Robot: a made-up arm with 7 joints. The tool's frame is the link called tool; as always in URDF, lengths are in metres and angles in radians. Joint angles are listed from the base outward. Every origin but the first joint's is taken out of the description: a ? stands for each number. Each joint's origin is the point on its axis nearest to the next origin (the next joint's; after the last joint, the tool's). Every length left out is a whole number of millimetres.
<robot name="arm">
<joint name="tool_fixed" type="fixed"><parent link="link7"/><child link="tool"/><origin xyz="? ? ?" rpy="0 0 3.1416"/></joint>
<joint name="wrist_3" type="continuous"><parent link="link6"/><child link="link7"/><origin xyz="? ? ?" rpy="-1.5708 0 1.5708"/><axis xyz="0 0 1"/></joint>
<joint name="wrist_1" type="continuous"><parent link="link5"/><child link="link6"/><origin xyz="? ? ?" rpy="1.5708 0 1.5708"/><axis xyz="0 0 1"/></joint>
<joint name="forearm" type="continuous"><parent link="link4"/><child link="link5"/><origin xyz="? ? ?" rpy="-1.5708 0 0"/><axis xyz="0 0 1"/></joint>
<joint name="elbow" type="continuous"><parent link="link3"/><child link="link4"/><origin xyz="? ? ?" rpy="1.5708 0 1.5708"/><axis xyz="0 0 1"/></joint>
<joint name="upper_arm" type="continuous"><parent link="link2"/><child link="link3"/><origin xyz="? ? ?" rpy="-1.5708 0 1.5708"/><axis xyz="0 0 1"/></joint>
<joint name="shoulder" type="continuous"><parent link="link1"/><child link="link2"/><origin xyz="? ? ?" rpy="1.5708 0 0"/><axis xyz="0 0 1"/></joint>
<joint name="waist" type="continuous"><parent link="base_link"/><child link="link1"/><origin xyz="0 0 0.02" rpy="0 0 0"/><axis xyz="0 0 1"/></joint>
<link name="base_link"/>
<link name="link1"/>
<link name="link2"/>
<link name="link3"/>
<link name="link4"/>
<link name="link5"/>
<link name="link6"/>
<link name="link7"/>
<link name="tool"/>
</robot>
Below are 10 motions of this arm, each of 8 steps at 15 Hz.
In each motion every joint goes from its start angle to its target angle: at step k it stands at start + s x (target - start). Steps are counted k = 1, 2, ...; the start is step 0. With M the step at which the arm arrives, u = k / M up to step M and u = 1 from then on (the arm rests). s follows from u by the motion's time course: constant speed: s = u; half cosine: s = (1 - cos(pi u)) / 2; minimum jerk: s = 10 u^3 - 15 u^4 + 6 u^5.
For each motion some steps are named. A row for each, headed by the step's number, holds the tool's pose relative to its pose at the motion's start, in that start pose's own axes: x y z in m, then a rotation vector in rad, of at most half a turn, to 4 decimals.
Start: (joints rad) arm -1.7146 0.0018 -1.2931 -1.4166 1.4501 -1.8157 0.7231
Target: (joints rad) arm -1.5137 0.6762 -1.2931 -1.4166 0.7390 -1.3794 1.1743
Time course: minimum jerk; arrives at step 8
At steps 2, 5, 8:
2: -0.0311 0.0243 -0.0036 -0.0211 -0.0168 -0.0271
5: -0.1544 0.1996 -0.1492 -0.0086 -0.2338 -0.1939
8: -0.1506 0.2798 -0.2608 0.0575 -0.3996 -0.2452

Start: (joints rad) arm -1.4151 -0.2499 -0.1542 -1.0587 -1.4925 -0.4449 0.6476
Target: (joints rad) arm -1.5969 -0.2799 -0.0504 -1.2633 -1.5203 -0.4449 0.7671
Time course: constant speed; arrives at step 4
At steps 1, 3, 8:
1: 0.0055 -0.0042 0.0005 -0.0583 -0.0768 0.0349
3: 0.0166 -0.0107 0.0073 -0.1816 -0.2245 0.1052
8: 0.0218 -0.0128 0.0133 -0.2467 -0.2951 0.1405

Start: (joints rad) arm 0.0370 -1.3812 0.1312 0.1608 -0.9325 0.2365 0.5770
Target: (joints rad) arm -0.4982 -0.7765 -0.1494 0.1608 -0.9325 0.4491 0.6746
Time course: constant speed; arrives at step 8
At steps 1, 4, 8:
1: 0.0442 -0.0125 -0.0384 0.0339 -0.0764 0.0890
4: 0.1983 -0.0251 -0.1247 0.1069 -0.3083 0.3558
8: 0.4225 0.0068 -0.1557 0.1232 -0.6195 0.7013

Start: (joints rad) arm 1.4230 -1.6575 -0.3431 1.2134 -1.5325 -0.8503 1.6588
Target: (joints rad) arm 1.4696 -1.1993 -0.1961 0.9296 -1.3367 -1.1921 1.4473
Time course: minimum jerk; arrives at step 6
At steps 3, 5, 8:
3: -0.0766 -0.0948 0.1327 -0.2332 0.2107 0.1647
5: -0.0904 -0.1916 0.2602 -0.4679 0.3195 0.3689
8: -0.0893 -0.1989 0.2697 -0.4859 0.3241 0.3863

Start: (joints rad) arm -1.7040 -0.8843 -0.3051 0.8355 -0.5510 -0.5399 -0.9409
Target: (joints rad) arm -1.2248 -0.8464 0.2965 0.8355 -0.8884 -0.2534 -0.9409
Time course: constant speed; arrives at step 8
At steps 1, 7, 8:
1: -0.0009 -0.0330 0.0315 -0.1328 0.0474 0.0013
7: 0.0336 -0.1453 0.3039 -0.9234 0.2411 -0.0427
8: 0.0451 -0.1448 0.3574 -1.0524 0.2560 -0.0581

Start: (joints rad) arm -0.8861 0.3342 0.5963 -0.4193 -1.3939 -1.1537 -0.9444
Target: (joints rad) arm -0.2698 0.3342 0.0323 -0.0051 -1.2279 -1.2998 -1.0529
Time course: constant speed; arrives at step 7
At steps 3, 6, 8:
3: -0.0962 -0.0253 0.0210 -0.1643 0.3369 -0.2707
6: -0.1680 0.0002 0.0833 -0.3407 0.6902 -0.5249
8: -0.1822 0.0191 0.1094 -0.4011 0.8094 -0.6083

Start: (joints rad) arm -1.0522 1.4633 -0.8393 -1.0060 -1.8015 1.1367 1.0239
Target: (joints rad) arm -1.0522 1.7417 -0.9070 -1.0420 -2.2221 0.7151 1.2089
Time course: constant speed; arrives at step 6
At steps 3, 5, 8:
3: 0.0903 -0.0870 -0.0490 -0.0258 -0.2037 0.3490
5: 0.1628 -0.1181 -0.0847 -0.0314 -0.3719 0.5510
8: 0.2008 -0.1253 -0.1023 -0.0314 -0.4651 0.6407

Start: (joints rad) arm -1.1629 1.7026 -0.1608 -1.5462 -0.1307 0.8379 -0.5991
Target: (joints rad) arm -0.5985 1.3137 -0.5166 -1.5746 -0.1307 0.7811 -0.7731
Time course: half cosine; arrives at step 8
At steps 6, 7, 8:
6: -0.1391 0.0595 0.2753 -0.4985 0.5283 -0.5108
7: -0.1412 0.0815 0.3150 -0.5734 0.5863 -0.5718
8: -0.1410 0.0900 0.3289 -0.6003 0.6061 -0.5929

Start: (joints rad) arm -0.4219 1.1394 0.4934 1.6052 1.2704 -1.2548 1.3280
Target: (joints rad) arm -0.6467 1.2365 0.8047 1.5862 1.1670 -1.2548 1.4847
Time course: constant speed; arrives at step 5
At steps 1, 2, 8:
1: 0.0257 0.0080 -0.0625 0.0785 -0.0744 0.0435
2: 0.0546 0.0216 -0.1215 0.1562 -0.1503 0.0859
8: 0.1558 0.0932 -0.2707 0.3847 -0.3867 0.2060

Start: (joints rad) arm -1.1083 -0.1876 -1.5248 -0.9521 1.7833 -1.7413 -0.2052
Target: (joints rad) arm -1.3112 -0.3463 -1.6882 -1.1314 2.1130 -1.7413 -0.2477
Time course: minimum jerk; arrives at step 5
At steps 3, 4, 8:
3: -0.0121 0.0246 -0.0635 0.0781 0.2228 -0.0178
4: -0.0238 0.0377 -0.0944 0.1255 0.2971 -0.0310
8: -0.0269 0.0410 -0.1017 0.1373 0.3127 -0.0344

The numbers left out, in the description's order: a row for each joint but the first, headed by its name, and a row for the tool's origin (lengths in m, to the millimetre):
tool: 0.021 0.112 0
wrist_3: 0.055 0.058 0
wrist_1: -0.413 -0.041 0
forearm: 0.131 -0.105 0
elbow: -0.019 0.092 0
upper_arm: -0.284 0.076 0
shoulder: -0.103 -0.034 0

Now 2 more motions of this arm.
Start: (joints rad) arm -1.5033 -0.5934 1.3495 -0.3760 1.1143 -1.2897 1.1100
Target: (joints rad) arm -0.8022 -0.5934 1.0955 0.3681 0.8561 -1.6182 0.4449
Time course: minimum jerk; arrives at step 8
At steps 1, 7, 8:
1: -0.0006 0.0033 0.0026 -0.0199 -0.0094 -0.0164
7: 0.0339 0.1801 0.0176 -0.9615 -1.0356 -0.6299
8: 0.0360 0.1813 0.0165 -0.9699 -1.0596 -0.6315

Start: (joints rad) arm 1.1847 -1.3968 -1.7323 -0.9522 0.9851 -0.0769 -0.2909
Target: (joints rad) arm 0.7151 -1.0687 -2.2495 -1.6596 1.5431 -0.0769 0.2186
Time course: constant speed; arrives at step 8
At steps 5, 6, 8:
5: 0.3119 0.0564 -0.0687 -0.1162 0.4050 0.7427
6: 0.3761 0.1041 -0.0917 -0.1469 0.4674 0.9215
8: 0.4836 0.2390 -0.1405 -0.2217 0.5659 1.3002

